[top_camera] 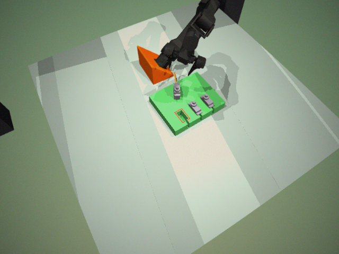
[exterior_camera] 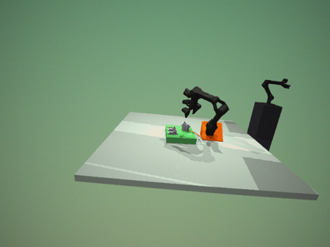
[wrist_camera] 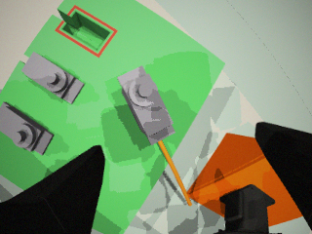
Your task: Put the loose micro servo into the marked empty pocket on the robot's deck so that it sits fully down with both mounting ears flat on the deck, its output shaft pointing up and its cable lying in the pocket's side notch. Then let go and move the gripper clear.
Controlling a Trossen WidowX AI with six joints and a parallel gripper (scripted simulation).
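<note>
My gripper tip is 170 mm above the green deck, 20 mm short of it and 10 mm to the right of it.
</note>
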